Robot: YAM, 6 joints.
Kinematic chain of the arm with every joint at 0, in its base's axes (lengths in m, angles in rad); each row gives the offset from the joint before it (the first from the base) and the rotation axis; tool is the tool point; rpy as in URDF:
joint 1: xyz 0 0 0.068 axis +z
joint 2: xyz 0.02 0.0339 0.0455 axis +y
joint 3: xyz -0.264 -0.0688 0 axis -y
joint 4: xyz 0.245 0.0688 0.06 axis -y
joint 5: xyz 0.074 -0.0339 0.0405 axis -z
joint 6: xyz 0.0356 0 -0.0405 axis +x
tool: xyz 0 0 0 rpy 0 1.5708 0
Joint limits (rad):
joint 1: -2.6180..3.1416
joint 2: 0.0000..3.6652
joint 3: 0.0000..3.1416
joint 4: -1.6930..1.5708
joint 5: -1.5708..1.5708
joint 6: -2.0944..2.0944
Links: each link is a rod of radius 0.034 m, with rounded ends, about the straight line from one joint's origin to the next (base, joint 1, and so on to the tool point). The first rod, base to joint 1, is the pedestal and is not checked.
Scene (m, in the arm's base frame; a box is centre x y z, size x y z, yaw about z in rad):
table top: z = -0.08
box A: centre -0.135 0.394 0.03 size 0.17 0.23 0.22 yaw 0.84
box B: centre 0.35 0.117 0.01 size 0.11 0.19 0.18 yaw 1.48
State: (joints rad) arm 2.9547 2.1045 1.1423 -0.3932 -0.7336 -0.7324
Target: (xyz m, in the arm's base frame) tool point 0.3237 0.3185 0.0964
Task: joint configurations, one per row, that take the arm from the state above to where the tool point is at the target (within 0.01 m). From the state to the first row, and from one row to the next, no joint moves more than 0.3 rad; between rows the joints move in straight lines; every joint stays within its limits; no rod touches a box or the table.
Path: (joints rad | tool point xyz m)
1: 2.6780 2.0394 1.2146 -0.3737 -0.7173 -0.7324 | -0.3560 0.1518 0.1159
2: 2.4013 1.9743 1.2870 -0.3542 -0.7011 -0.7324 | -0.3124 0.2543 0.1599
3: 2.1246 1.9093 1.3593 -0.3347 -0.6848 -0.7324 | -0.2360 0.3388 0.2070
4: 1.8479 1.8442 1.4317 -0.3152 -0.6686 -0.7324 | -0.1350 0.3940 0.2566
5: 1.5698 1.9461 1.4382 -0.2972 -0.6423 -0.7324 | -0.0209 0.4311 0.2185
6: 1.2917 2.0479 1.4448 -0.2792 -0.6160 -0.7324 | 0.1021 0.4311 0.1789
7: 1.0135 2.1498 1.4514 -0.2612 -0.5897 -0.7324 | 0.2213 0.3925 0.1381
8: 0.7354 2.2517 1.4579 -0.2431 -0.5634 -0.7324 | 0.3237 0.3185 0.0964

